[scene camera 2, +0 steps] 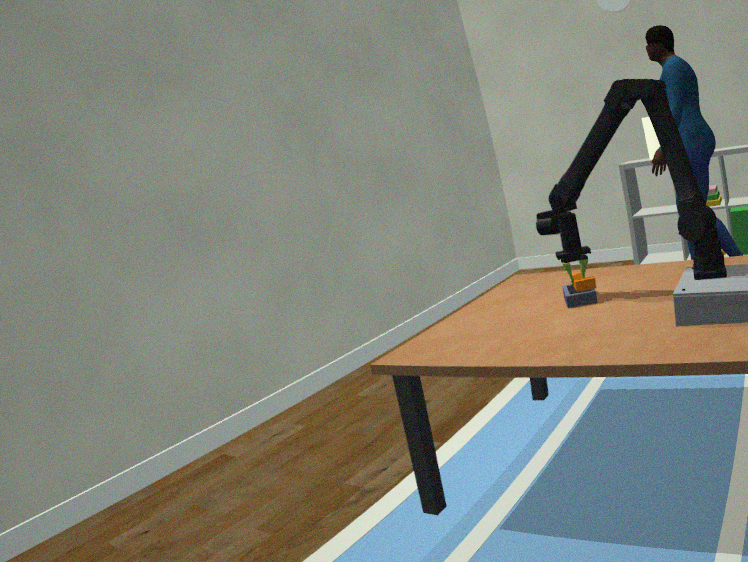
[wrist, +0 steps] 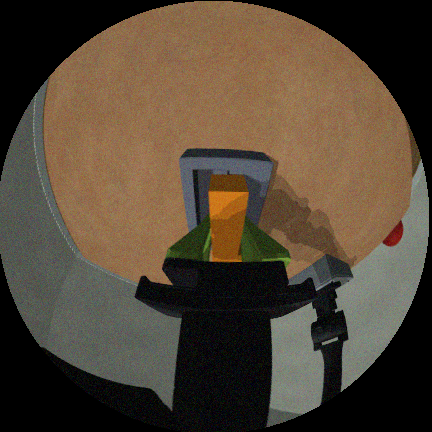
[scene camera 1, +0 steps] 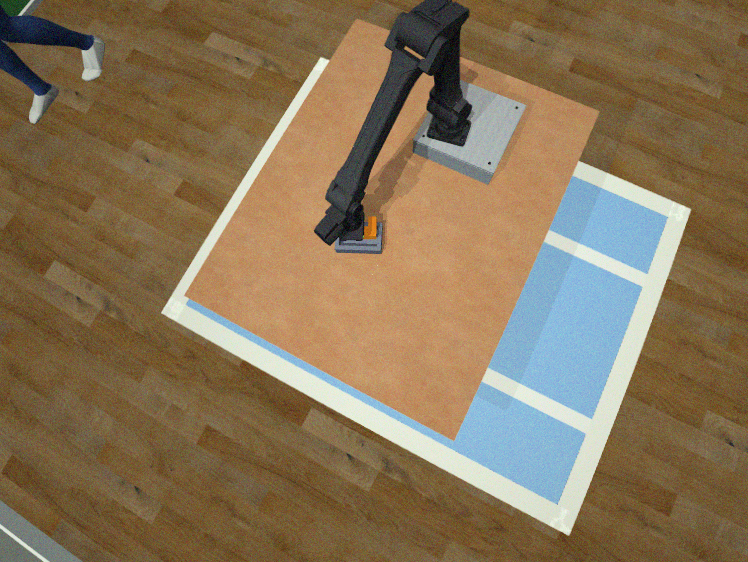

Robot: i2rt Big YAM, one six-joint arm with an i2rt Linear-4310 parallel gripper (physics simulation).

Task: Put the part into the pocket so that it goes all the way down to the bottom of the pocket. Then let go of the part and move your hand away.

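Where they show: gripper, fingertip midpoint: (wrist: 225,216) (scene camera 1: 355,233); arm's base at its link origin: (scene camera 2: 709,273) (wrist: 321,290) (scene camera 1: 448,130).
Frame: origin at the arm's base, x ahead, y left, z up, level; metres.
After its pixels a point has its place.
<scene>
The orange part (scene camera 1: 370,227) @[z -0.006, x 0.374, y -0.125 m] (scene camera 2: 584,282) @[z -0.013, x 0.368, y -0.110 m] (wrist: 228,215) @[z -0.005, x 0.405, y -0.188 m] is a block held between the green fingers of my gripper (scene camera 2: 577,277) @[z -0.029, x 0.399, y -0.167 m] (wrist: 225,216) @[z -0.029, x 0.399, y -0.167 m]. The gripper is shut on it. The blue-grey block with the pocket (scene camera 1: 359,248) @[z -0.039, x 0.436, y -0.140 m] (scene camera 2: 581,299) @[z -0.056, x 0.380, y -0.089 m] (wrist: 187,182) @[z -0.039, x 0.447, y -0.188 m] lies on the table under the part. In the scene camera 2 view the part stands up above the pocket block's rim. In the wrist view it covers the middle of the pocket, and a strip of the opening shows at its left. The part's lower end is hidden, so its depth in the pocket cannot be told.
The wooden table (scene camera 1: 393,326) @[z -0.075, x 0.620, y 0.029 m] (scene camera 2: 513,338) @[z -0.075, x 0.522, y 0.150 m] (wrist: 215,75) @[z -0.075, x 0.455, y -0.302 m] carries the arm's grey base plate (scene camera 1: 501,126) @[z 0.000, x -0.064, y 0.151 m] (scene camera 2: 701,308) @[z -0.036, x 0.032, y 0.178 m] (wrist: 335,269) @[z -0.023, x 0.040, y -0.092 m], behind and to one side of the pocket block. A person (scene camera 2: 686,102) and a shelf unit (scene camera 2: 628,181) are beyond the table.
</scene>
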